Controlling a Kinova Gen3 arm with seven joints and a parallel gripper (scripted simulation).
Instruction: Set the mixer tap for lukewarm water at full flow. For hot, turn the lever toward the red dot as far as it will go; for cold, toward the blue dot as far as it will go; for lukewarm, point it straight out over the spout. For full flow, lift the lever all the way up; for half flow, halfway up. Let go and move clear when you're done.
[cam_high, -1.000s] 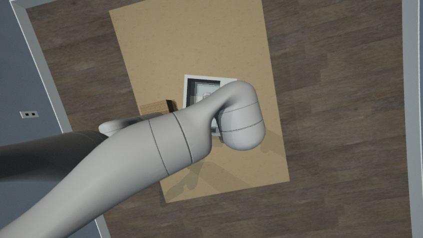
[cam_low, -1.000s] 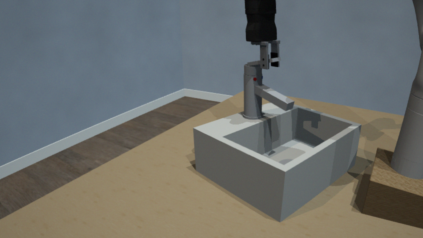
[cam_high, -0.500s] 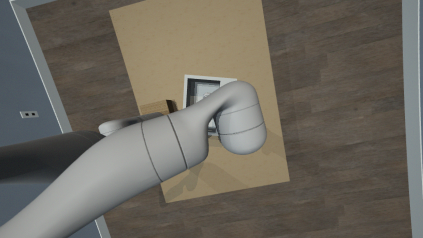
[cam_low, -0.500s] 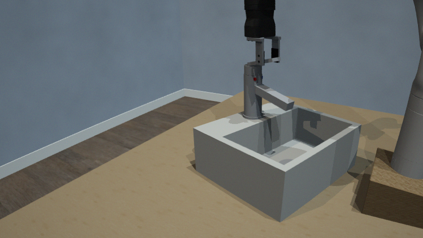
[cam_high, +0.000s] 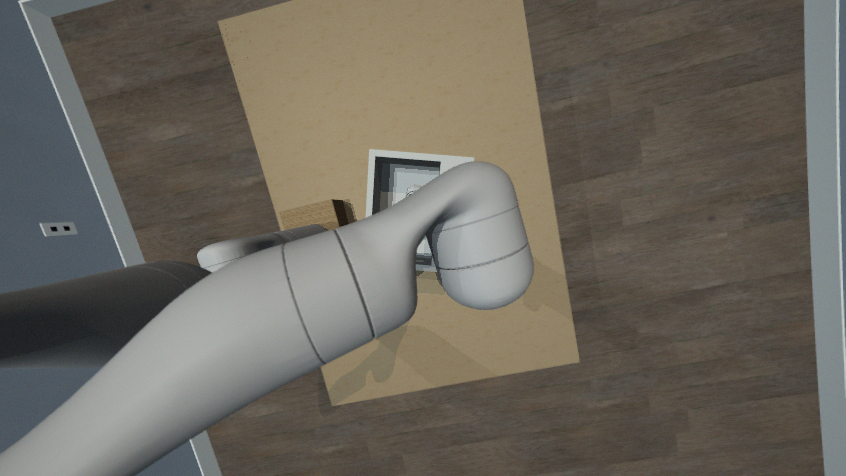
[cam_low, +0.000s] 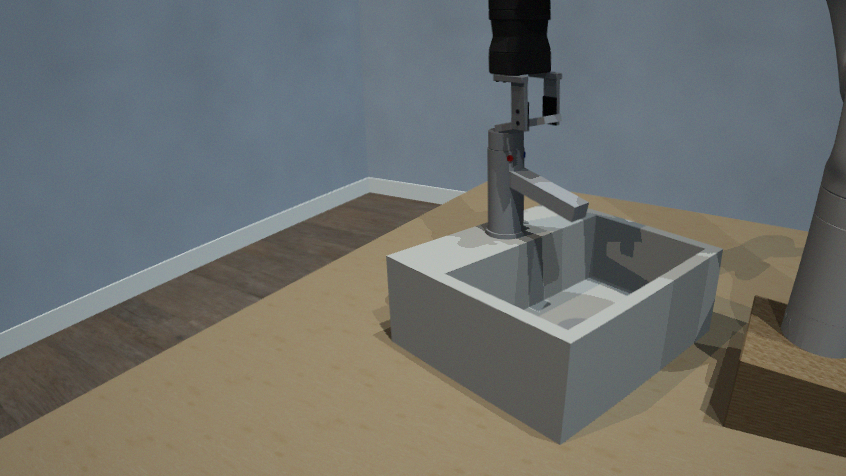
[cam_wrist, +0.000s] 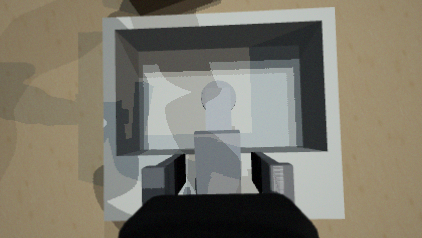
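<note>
Now: hand 1 cm short of the flat lever and 1 cm above it. Also, from my hand: grey square sink 25 cm below, 6 cm behind, 2 cm to the left; grey mixer tap 6 cm below, 3 cm ahead, 1 cm to the right.
</note>
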